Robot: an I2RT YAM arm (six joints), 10 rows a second.
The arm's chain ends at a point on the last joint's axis. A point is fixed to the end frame.
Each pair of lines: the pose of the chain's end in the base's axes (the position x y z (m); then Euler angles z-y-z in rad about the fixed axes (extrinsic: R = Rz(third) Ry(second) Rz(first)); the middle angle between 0 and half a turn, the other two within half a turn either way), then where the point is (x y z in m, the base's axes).
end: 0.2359 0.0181 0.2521 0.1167 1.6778 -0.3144
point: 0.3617 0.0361 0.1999
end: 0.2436 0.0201 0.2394 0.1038 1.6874 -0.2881
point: 0.3682 0.0411 0.1854
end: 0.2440 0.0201 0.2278 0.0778 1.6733 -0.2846
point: 0.3688 0.0403 0.1739
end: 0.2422 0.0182 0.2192 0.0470 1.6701 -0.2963
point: 0.3668 0.0357 0.1641
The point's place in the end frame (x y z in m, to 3 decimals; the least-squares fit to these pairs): 0.046 0.051 0.119
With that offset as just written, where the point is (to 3 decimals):
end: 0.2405 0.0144 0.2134 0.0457 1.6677 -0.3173
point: 0.366 0.029 0.158
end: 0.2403 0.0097 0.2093 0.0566 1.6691 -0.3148
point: 0.365 0.025 0.155
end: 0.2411 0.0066 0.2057 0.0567 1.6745 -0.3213
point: 0.366 0.021 0.151
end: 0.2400 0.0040 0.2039 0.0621 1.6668 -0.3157
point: 0.365 0.020 0.150
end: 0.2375 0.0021 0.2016 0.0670 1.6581 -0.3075
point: 0.363 0.019 0.149
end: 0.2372 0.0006 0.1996 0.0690 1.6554 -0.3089
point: 0.363 0.017 0.147
